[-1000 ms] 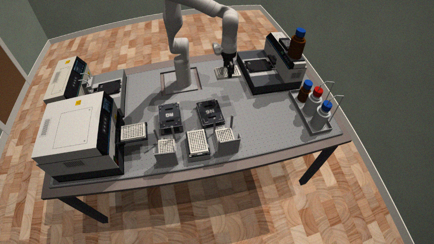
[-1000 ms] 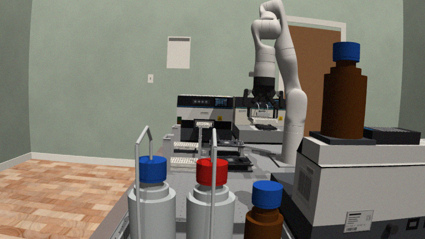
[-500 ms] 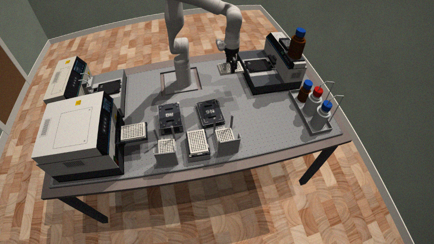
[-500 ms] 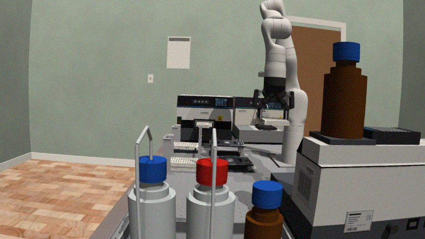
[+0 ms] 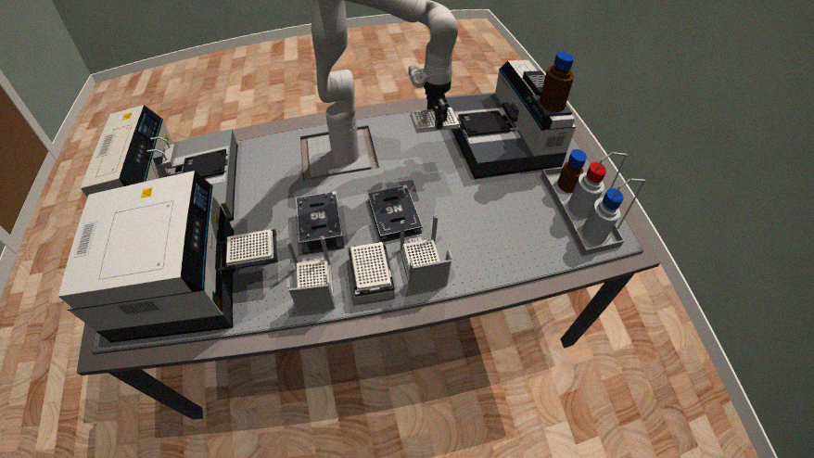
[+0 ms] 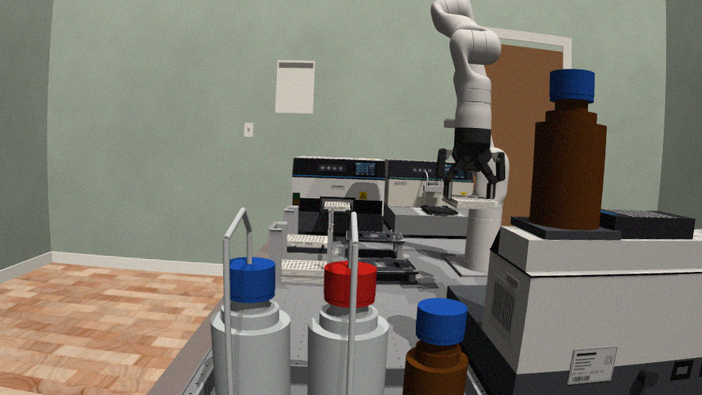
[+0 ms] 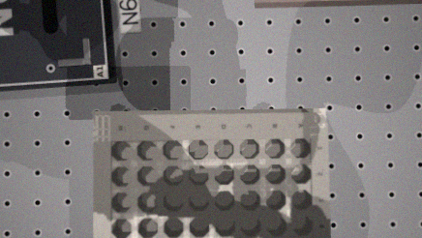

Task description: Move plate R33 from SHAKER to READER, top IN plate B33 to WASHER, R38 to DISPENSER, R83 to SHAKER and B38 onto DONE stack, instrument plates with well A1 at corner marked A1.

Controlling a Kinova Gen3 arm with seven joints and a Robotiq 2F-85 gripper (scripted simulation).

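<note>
My gripper is now 12 cm past the dispenser nest, 21 cm to the right of it and 14 cm above it. From my hand the other things lie so: regrip nest RG: 18 cm ahead, 36 cm to the right, 16 cm below; recovery nest N6: 17 cm ahead, 15 cm to the right, 19 cm below; brown bottle: 2 cm behind, 39 cm to the left, 7 cm above.
</note>
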